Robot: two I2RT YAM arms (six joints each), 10 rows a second.
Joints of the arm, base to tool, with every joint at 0 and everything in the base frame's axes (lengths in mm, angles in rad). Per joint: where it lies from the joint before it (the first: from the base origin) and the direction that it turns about. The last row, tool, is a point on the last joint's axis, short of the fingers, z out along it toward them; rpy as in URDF.
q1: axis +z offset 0 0 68
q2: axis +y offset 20 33.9 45.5
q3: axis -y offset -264 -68.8 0
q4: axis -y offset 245 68.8 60
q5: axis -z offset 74 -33.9 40.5
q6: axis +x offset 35.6 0 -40.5
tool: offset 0 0 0 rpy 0 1.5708 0
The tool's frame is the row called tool.
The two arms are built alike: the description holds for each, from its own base.
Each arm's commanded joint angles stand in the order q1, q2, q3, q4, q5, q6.
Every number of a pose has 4 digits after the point. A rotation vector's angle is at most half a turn.
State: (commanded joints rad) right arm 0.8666 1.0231 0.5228 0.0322 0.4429 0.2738; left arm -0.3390 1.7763 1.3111 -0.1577 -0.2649 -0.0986
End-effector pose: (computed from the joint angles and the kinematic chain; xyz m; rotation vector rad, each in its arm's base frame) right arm 0.1547 0.1586 0.2261 -0.3166 1.9766 0.2824; left arm 0.3877 -0.1268 0.2524 0.1127 2.1662 0.0405
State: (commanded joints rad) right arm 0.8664 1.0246 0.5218 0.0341 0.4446 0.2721; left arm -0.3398 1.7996 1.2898 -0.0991 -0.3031 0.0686
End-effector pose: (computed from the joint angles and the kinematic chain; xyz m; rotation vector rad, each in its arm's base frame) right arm 0.1549 0.1586 0.2257 -0.3172 1.9764 0.2793; left arm 0.3916 -0.1272 0.2417 0.2678 2.1366 0.1734
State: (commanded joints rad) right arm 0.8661 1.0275 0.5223 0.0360 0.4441 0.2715; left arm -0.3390 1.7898 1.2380 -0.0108 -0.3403 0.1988
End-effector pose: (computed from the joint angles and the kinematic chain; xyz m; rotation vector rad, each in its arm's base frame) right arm 0.1552 0.1589 0.2254 -0.3180 1.9768 0.2788; left arm 0.3891 -0.1246 0.2365 0.3661 2.0779 0.2788
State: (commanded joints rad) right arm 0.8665 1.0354 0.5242 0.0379 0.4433 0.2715; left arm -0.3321 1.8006 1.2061 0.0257 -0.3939 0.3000
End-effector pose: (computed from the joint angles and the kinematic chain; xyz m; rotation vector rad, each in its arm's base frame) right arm 0.1559 0.1599 0.2246 -0.3207 1.9801 0.2773; left arm 0.3890 -0.1197 0.2255 0.4355 2.0716 0.4013
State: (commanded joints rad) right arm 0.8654 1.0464 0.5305 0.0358 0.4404 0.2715; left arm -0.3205 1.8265 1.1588 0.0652 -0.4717 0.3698
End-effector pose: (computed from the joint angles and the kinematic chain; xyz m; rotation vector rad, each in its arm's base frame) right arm 0.1573 0.1613 0.2243 -0.3245 1.9861 0.2752; left arm 0.3880 -0.1117 0.2044 0.4674 2.0958 0.5394
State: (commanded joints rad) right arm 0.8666 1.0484 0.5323 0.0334 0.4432 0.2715; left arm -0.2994 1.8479 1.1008 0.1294 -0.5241 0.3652
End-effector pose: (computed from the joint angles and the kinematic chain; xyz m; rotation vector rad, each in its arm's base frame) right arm 0.1573 0.1616 0.2243 -0.3250 1.9875 0.2717; left arm 0.3857 -0.1004 0.1843 0.4173 2.1159 0.6090
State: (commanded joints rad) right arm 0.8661 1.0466 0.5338 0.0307 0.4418 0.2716; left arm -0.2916 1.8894 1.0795 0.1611 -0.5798 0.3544
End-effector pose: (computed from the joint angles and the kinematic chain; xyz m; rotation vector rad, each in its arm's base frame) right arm 0.1573 0.1614 0.2249 -0.3251 1.9874 0.2731; left arm 0.3866 -0.0957 0.1654 0.3809 2.1430 0.6755
